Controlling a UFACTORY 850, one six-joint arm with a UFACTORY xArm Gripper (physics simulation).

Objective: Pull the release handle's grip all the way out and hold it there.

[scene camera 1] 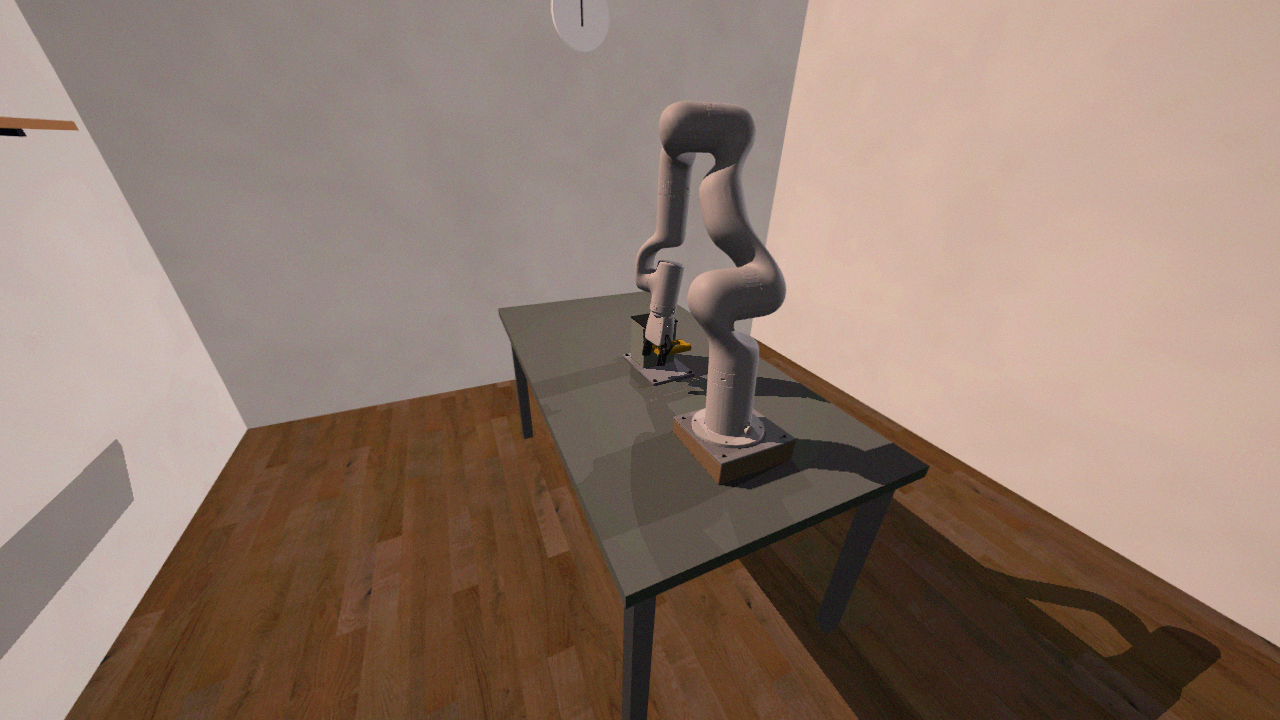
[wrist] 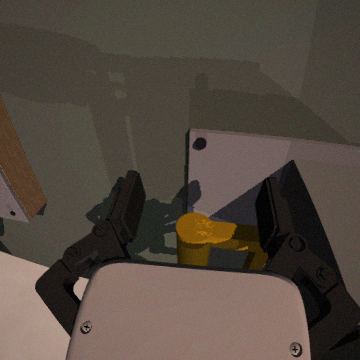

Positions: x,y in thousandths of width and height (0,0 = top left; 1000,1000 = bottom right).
In view: my gripper (scene camera 1: 511,501) and a base plate (scene camera 1: 528,515).
My gripper also shows in the wrist view (wrist: 554,515).
